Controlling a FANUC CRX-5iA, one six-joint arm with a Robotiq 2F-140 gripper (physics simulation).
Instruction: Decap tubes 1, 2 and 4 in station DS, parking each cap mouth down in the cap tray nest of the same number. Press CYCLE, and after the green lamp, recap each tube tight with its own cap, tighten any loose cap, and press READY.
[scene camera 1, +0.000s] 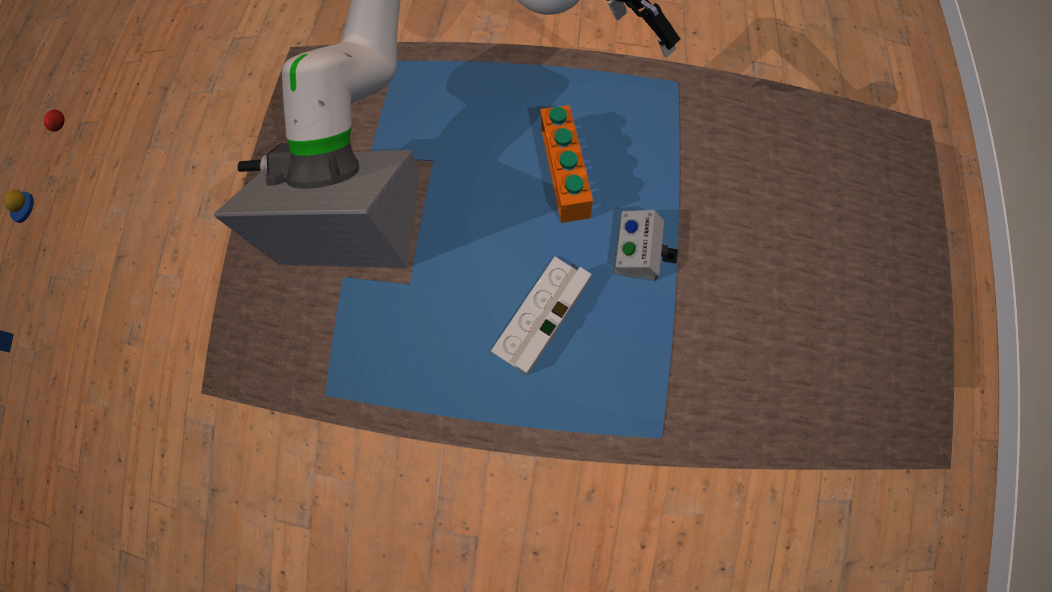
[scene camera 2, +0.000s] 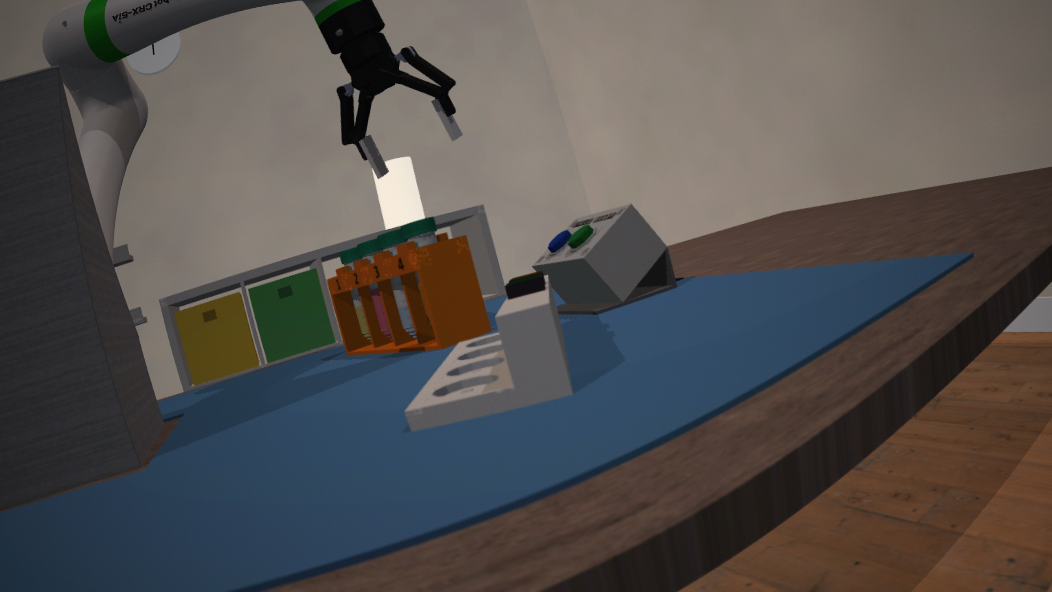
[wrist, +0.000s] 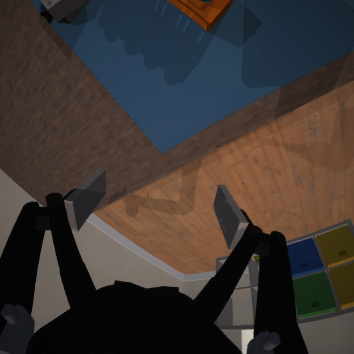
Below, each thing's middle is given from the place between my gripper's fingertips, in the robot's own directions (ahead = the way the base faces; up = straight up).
Now: hand 380 mm to the left of the grey button box (scene camera 2: 603, 261), 200 mm above it and 20 mm short of it.
